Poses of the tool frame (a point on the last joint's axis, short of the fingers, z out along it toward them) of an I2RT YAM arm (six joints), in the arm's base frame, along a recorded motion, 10 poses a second.
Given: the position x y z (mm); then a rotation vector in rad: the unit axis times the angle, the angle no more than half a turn.
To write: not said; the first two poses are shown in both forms.
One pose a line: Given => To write
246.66 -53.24 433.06 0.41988 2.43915 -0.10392 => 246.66 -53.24 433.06 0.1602 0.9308 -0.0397 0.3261
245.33 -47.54 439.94 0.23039 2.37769 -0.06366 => 245.33 -47.54 439.94 0.0897 0.9255 -0.0248 0.3672
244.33 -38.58 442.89 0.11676 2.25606 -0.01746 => 244.33 -38.58 442.89 0.0467 0.9030 -0.0070 0.4270
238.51 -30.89 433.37 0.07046 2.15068 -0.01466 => 238.51 -30.89 433.37 0.0288 0.8795 -0.0060 0.4749
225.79 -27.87 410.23 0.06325 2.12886 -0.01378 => 225.79 -27.87 410.23 0.0260 0.8743 -0.0057 0.4846
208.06 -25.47 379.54 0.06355 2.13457 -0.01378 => 208.06 -25.47 379.54 0.0261 0.8757 -0.0057 0.4821
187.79 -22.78 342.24 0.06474 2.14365 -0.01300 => 187.79 -22.78 342.24 0.0265 0.8779 -0.0053 0.4781
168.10 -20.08 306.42 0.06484 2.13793 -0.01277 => 168.10 -20.08 306.42 0.0266 0.8765 -0.0052 0.4806
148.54 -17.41 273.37 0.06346 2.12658 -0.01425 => 148.54 -17.41 273.37 0.0261 0.8738 -0.0059 0.4856
